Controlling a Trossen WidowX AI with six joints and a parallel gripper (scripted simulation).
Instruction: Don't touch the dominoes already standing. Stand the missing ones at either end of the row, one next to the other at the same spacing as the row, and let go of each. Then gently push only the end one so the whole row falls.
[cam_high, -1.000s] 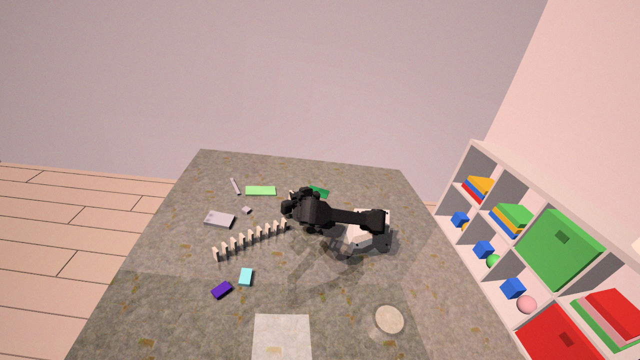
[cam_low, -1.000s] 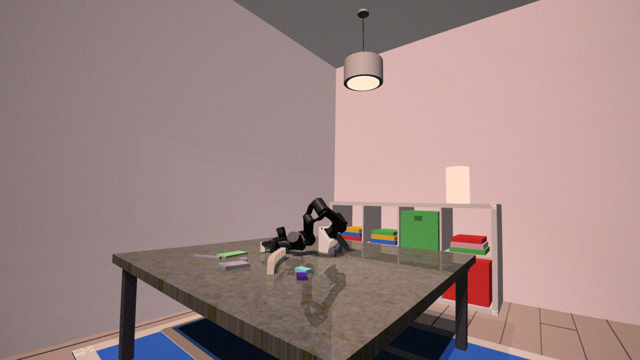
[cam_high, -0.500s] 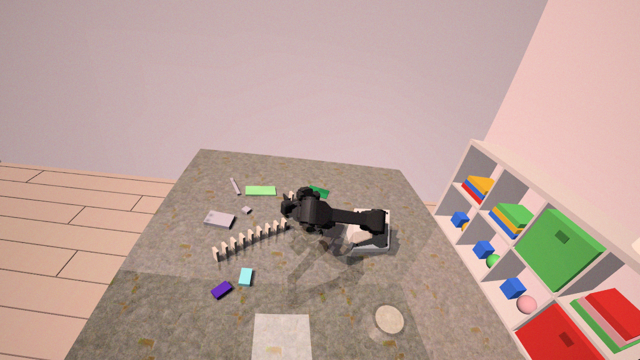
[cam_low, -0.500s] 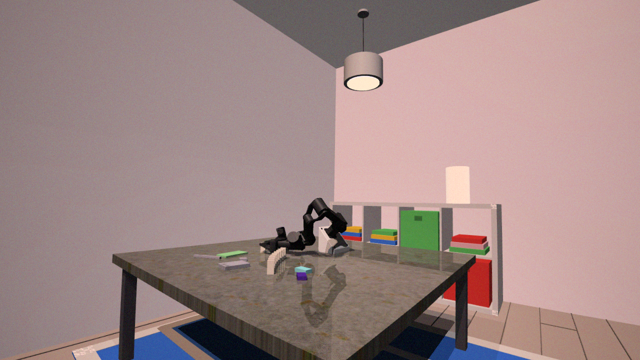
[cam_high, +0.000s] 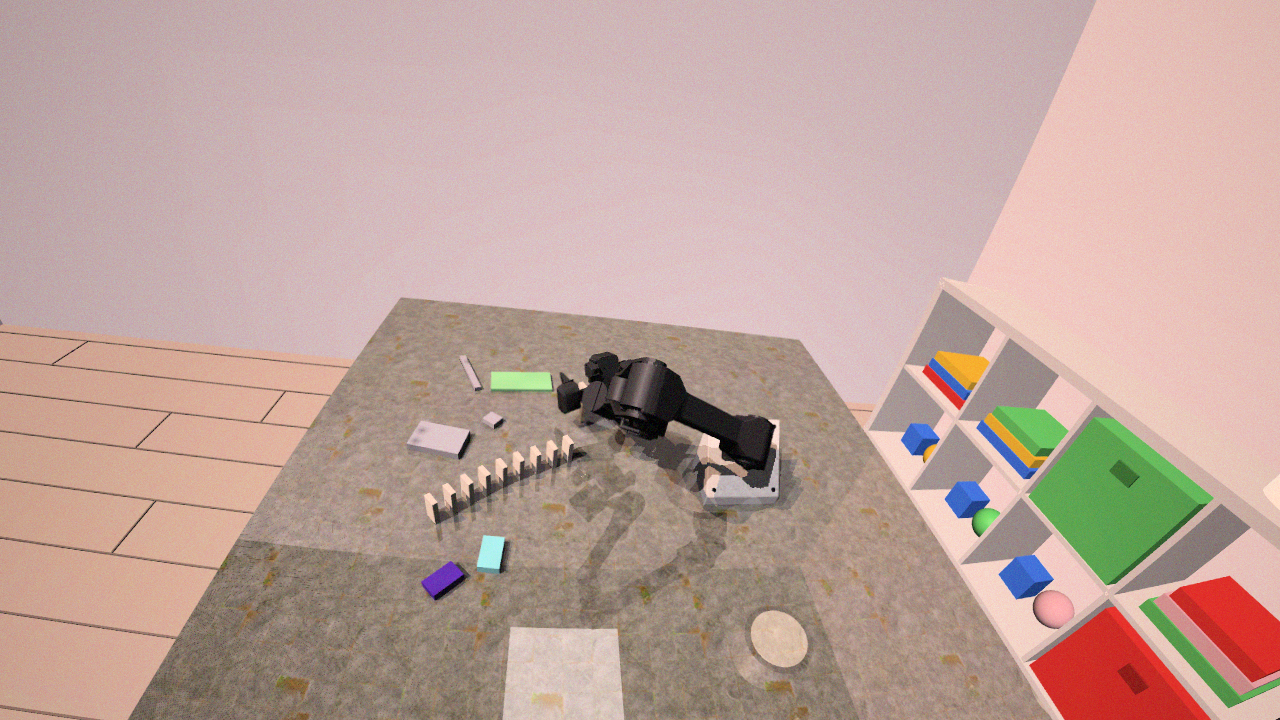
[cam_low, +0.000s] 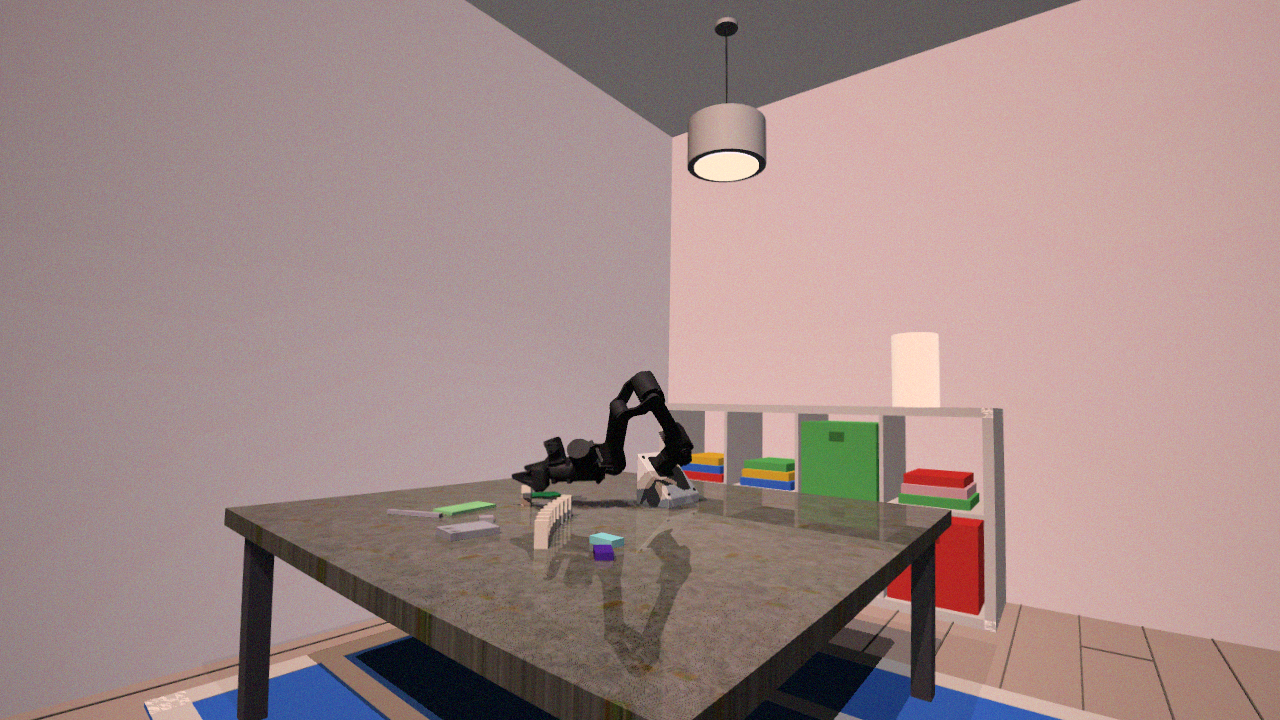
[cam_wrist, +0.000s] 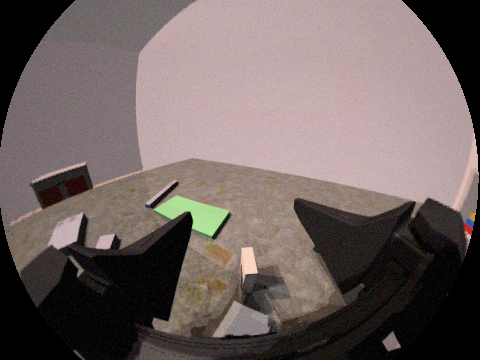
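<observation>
Now: the light green plate 130 mm ahead of my gripper tip, 80 mm below it and 40 mm to the right of it. Also, from my gripper tip: dark green plate: 150 mm behind, 90 mm below, 80 mm to the right; then small grey cube: 170 mm ahead, 110 mm to the left, 80 mm below; then thin grey bar: 260 mm ahead, 80 mm below, 50 mm to the right.
</observation>
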